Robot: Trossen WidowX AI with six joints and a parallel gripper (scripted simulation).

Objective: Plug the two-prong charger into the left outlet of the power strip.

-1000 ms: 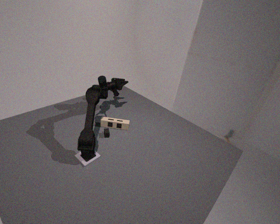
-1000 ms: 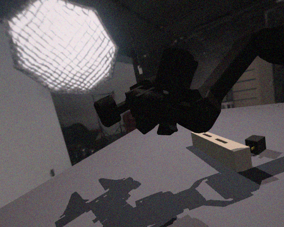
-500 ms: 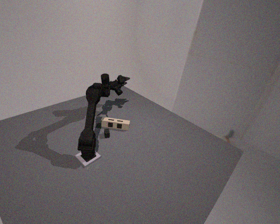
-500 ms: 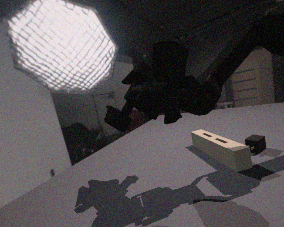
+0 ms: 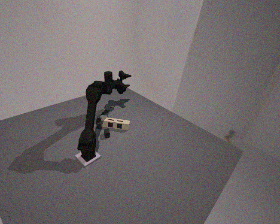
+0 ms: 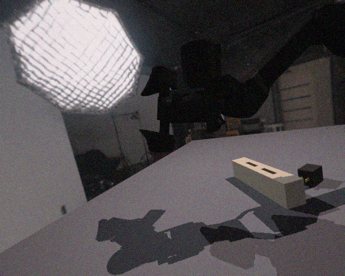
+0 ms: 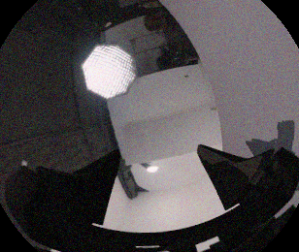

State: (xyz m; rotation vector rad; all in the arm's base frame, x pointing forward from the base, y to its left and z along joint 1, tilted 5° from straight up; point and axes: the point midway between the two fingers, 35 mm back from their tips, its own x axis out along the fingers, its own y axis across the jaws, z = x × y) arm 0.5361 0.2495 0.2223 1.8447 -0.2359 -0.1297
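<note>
Now: gripper tip 35 cm past the two-prong charger, 15 cm to the left of it and 24 cm above it.
</note>
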